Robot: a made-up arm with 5 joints.
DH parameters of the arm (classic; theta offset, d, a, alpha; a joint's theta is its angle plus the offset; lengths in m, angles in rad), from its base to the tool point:
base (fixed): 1.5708 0.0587 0 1.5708
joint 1: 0 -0.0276 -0.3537 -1.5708
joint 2: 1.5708 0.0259 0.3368 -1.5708
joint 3: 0 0.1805 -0.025 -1.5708
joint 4: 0 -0.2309 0.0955 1.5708
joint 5: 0 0.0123 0.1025 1.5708
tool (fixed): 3.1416 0.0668 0 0
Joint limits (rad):
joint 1: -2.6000..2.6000
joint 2: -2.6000..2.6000
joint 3: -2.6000..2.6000
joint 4: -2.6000..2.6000
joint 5: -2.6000..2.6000
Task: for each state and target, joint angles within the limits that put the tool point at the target. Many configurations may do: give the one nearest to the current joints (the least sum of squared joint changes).
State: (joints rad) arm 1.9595 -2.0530 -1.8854 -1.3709 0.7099
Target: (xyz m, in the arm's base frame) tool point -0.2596 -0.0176 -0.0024
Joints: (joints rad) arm 2.0441 -2.2137 -1.8550 -1.0025 0.7018
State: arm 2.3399 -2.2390 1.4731 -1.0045 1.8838
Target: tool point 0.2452 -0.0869 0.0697
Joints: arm 2.4431 -2.6000 1.4622 -0.9643 2.5624
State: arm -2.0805 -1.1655 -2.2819 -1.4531 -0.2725
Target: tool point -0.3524 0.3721 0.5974
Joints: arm -2.5288 -0.4630 -2.4612 -1.5466 -0.0086
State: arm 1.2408 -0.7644 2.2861 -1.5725 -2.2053
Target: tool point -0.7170 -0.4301 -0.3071
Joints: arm 0.7094 -0.0283 1.7550 -1.6358 -1.3678
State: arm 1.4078 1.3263 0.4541 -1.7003 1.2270
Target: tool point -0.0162 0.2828 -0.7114
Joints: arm 2.1363 0.7583 0.3236 -1.8531 1.5690
